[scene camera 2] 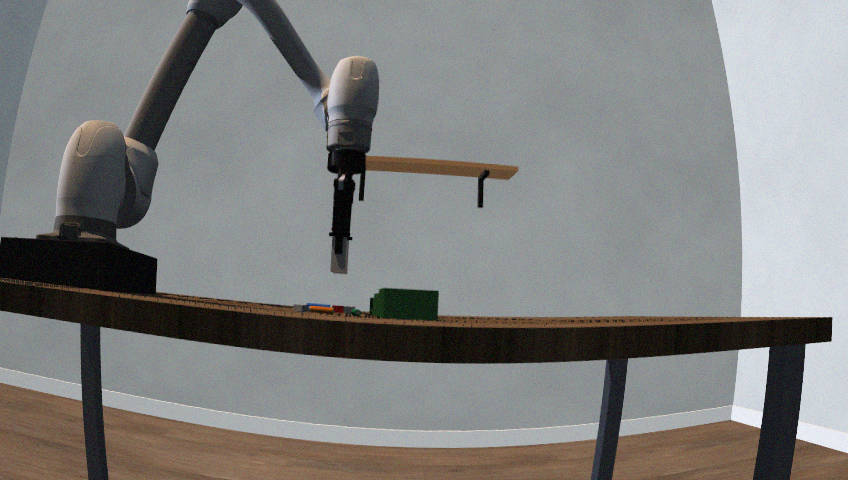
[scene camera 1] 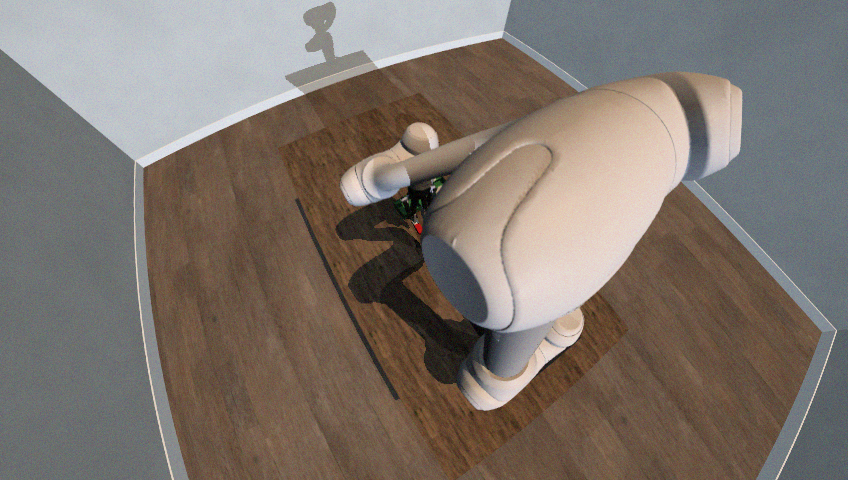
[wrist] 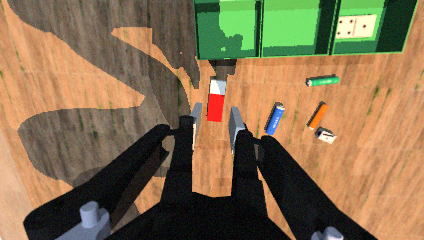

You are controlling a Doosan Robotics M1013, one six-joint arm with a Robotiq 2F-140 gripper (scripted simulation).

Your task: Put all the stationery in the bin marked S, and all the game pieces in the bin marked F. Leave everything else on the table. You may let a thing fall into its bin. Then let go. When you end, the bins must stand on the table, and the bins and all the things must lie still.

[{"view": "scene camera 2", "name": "my gripper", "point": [339, 273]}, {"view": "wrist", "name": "my gripper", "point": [215, 115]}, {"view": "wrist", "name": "white domino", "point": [356, 26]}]
